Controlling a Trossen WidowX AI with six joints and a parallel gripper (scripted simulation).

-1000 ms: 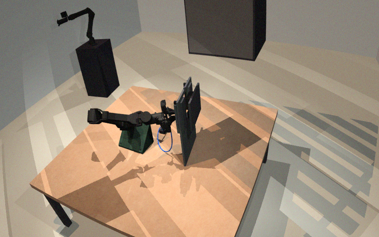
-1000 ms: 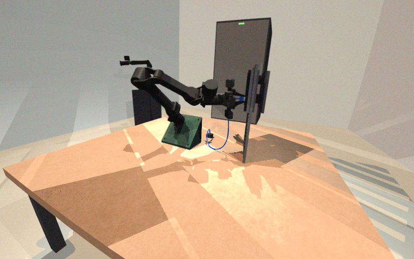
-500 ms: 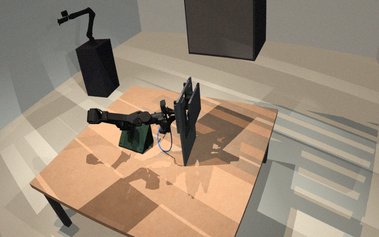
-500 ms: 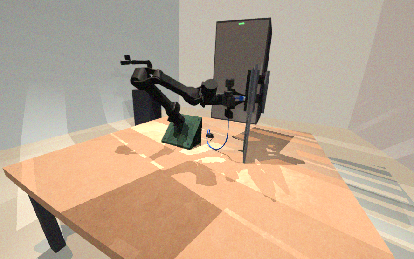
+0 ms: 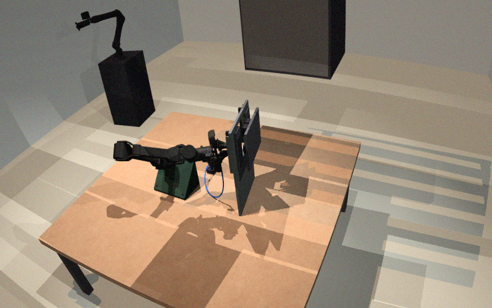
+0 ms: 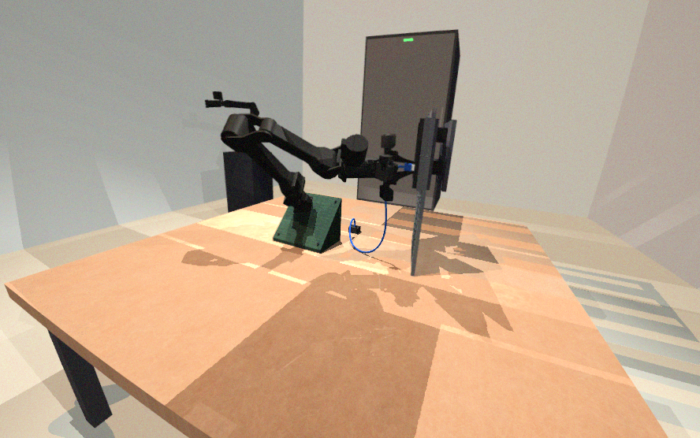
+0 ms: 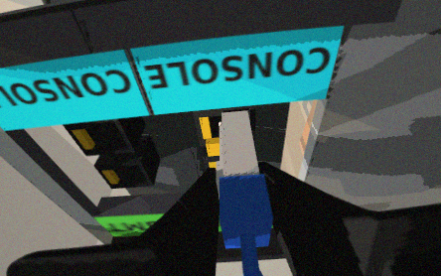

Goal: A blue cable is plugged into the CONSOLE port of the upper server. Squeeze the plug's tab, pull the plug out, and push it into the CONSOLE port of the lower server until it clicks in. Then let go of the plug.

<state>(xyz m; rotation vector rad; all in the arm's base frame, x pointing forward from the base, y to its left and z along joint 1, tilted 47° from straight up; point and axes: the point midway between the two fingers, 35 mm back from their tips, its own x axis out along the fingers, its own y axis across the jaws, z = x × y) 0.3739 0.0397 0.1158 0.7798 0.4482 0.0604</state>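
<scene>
Right now my gripper tip is right at the cable plug. Also, from my gripper tip: black block 28 cm below, 22 cm behind, 16 cm to the left.
</scene>
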